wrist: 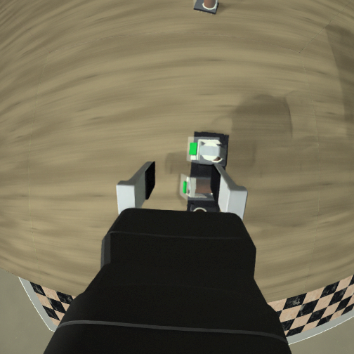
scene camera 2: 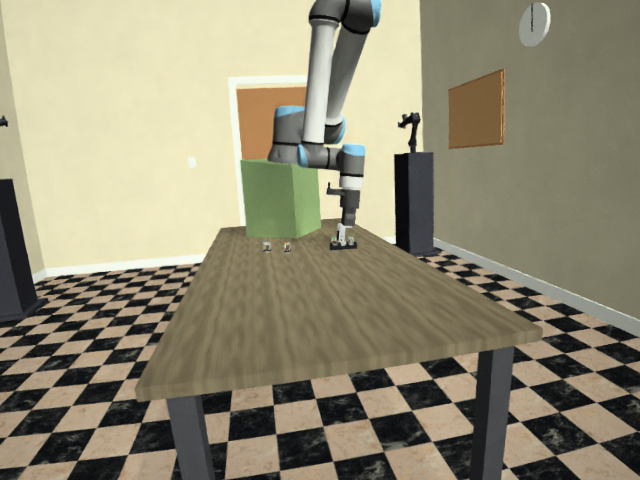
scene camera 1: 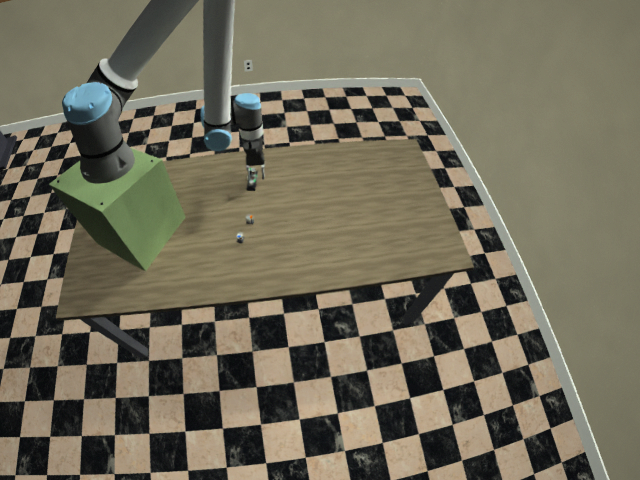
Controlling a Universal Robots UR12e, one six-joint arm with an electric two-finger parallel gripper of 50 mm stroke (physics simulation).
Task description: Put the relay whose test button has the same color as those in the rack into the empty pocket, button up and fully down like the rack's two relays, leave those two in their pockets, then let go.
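Pixels of known places: gripper, fingertip midpoint: (scene camera 2: 340, 240) (scene camera 1: 256, 177); arm's base at its link origin: (scene camera 2: 286, 162) (scene camera 1: 108, 165).
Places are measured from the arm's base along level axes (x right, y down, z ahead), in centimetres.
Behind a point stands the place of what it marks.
The black rack (scene camera 1: 251, 188) @(x -4.1, y 33.7, z 48.7 cm) (scene camera 2: 343, 247) (wrist: 212, 134) stands below the gripper. A green-button relay (wrist: 207, 150) sits at its far end in the wrist view. Another green-button relay (wrist: 199, 187) is in the middle; it stands out further left and its button looks narrower, so it may be tilted. Part of a third relay (wrist: 200, 210) shows at the gripper body's edge, mostly hidden. My gripper (scene camera 1: 256, 176) @(x -7.6, y 31.7, z 51.9 cm) (scene camera 2: 342, 241) @(x -7.6, y 31.7, z 51.9 cm) (wrist: 182, 174) is open and empty; its fingers are on either side of the middle relay, the right one close to it. Whether the middle relay is fully down cannot be told.
An orange-button relay (scene camera 1: 249, 219) @(x 13.1, y 31.6, z 44.9 cm) (scene camera 2: 287, 246) @(x 12.3, y 32.6, z 46.5 cm) and a blue-button relay (scene camera 1: 239, 237) @(x 20.5, y 31.3, z 39.6 cm) (scene camera 2: 266, 246) @(x 19.7, y 32.8, z 40.8 cm) stand apart on the table (scene camera 1: 351, 217) @(x 20.2, y 35.3, z 84.9 cm) (scene camera 2: 330, 310) @(x 16.1, y 35.4, z 107.7 cm). One relay (wrist: 209, 4) is cut off at the top of the wrist view. The green robot base (scene camera 1: 147, 206) @(x 11.9, y 12.2, z 10.4 cm) (scene camera 2: 273, 198) @(x 10.1, y 16.5, z 12.0 cm) stands at the table's end.
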